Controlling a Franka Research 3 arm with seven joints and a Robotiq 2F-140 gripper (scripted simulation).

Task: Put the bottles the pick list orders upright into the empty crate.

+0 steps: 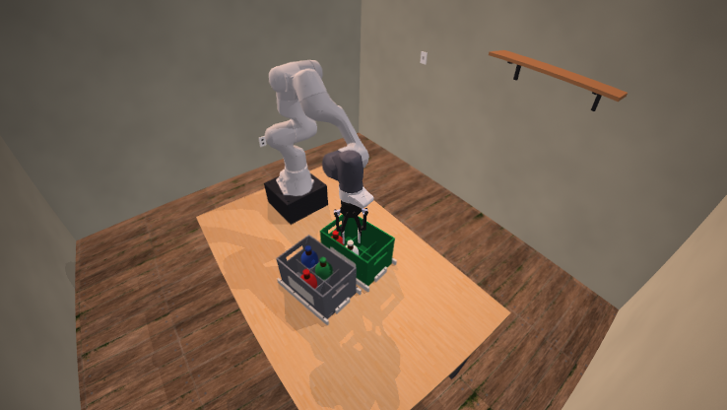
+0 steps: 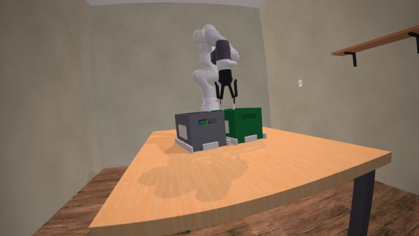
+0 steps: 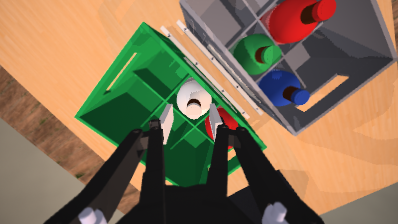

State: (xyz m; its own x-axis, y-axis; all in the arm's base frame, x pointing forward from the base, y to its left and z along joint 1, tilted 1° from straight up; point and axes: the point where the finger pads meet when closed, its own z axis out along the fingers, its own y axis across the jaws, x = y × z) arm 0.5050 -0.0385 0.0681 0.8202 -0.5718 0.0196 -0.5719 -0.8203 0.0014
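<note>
My hand is 120 mm above the white-labelled bottle and 10 mm past it. The rest, counted from my hand: green crate 120 mm below, 40 mm to the left, 20 mm behind; blue-label bottle 160 mm to the right, 120 mm below, 90 mm behind; green-label bottle 150 mm to the right, 120 mm below.
</note>
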